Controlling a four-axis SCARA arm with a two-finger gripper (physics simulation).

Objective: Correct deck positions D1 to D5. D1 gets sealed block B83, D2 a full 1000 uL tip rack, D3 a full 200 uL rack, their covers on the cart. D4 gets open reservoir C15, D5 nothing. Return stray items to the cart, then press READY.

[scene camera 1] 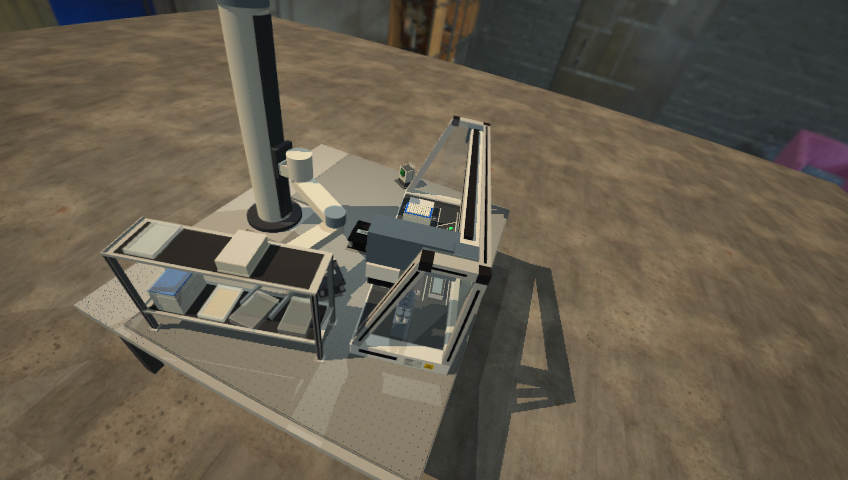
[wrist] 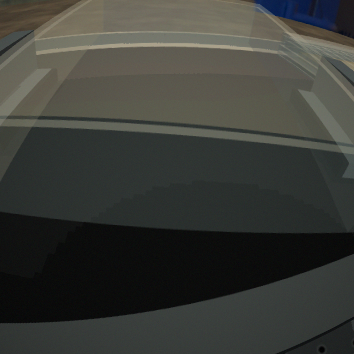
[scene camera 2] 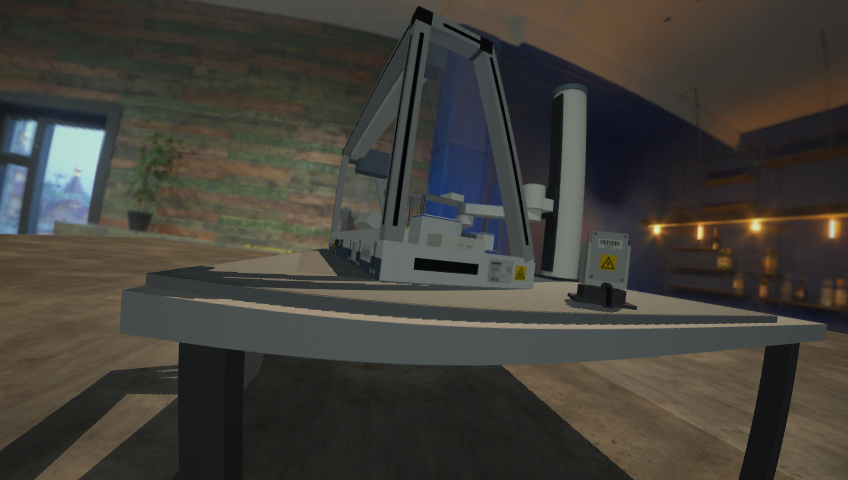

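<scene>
My gripper (wrist: 177, 56) is shut on a clear cover (wrist: 180, 95), with a finger at each side; scene camera 1 hides it behind the cart's upper shelf. The cart (scene camera 1: 321, 285) carries a pale plate (scene camera 1: 152, 239) and a white box (scene camera 1: 240, 252) on top. Its lower shelf holds a blue-topped rack (scene camera 1: 173, 292), a pale yellow rack (scene camera 1: 220, 303) and two grey boxy items (scene camera 1: 257, 308) (scene camera 1: 299, 315), one tilted. On the deck a blue and white tip rack (scene camera 1: 418, 209) (scene camera 2: 436, 228) stands at the far end. Labels are too small to read.
The deck's frame (scene camera 1: 484, 196) (scene camera 2: 407, 130) and a grey gantry block (scene camera 1: 410, 240) stand over the deck. Small pale cylinders (scene camera 1: 403, 313) and a light plate (scene camera 1: 437, 286) show behind the clear panel. A small device (scene camera 1: 405, 173) (scene camera 2: 605, 264) stands near the deck's far end.
</scene>
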